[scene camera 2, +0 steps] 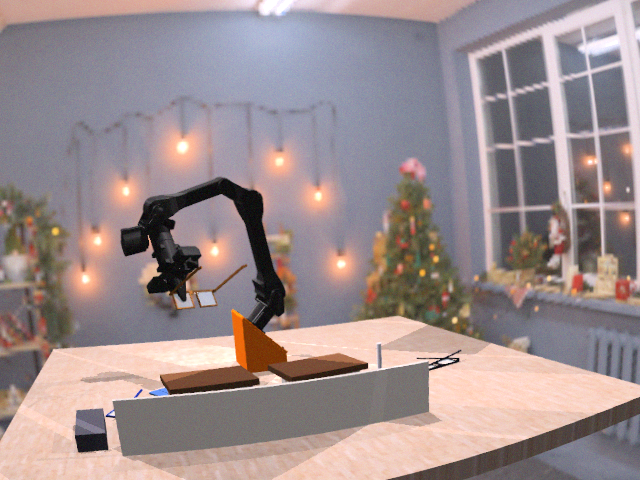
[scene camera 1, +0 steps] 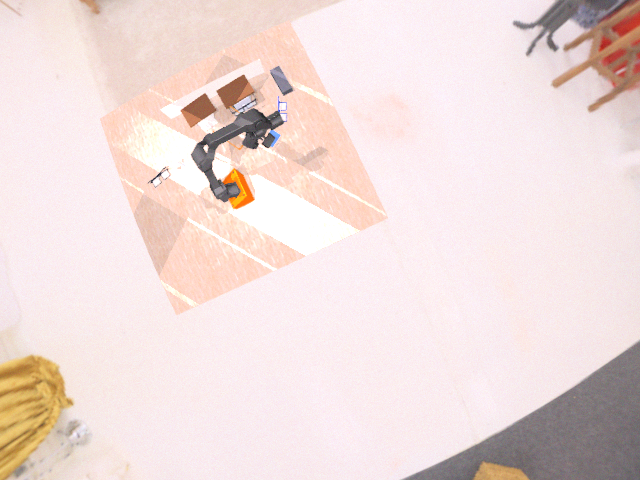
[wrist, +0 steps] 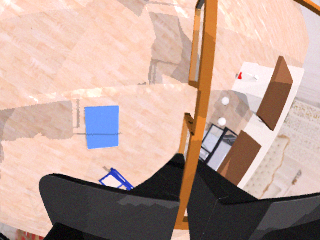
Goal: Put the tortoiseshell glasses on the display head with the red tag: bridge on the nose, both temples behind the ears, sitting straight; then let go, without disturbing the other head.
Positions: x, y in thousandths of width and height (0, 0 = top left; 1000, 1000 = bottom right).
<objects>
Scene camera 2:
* my gripper: 288, 630
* dark box: 141, 897
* white panel: 248, 884
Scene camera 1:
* white panel: 399, 143
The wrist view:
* my gripper: 573, 669
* blue square: 317, 506
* white panel: 814, 552
</objects>
